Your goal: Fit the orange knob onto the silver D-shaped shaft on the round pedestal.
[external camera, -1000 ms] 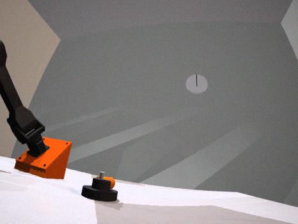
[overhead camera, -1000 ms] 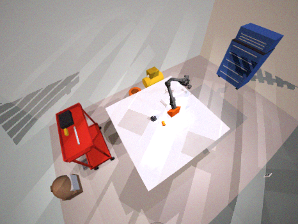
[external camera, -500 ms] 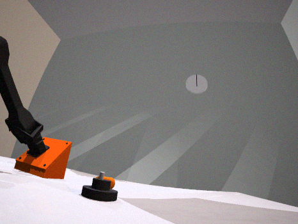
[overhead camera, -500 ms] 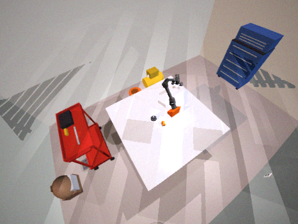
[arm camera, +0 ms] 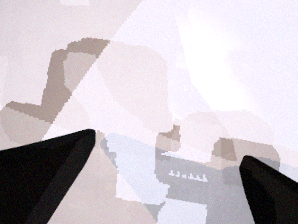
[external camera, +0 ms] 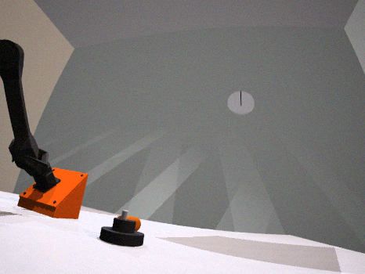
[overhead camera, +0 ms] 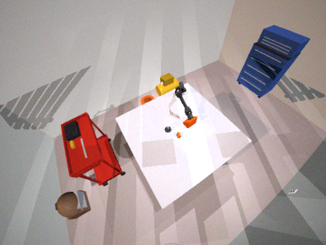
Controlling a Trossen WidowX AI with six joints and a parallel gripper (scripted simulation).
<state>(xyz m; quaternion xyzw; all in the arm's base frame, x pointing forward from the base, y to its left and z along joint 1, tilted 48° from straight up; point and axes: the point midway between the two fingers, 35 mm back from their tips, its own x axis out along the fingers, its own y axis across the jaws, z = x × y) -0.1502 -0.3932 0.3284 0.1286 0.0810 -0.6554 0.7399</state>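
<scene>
Now: the orange knob 40 cm ahead of my gripper tip, 61 cm to the left of it and 2 cm above it. Round my gripper tip: round black pedestal 48 cm ahead, 48 cm to the left, 3 cm above.
</scene>
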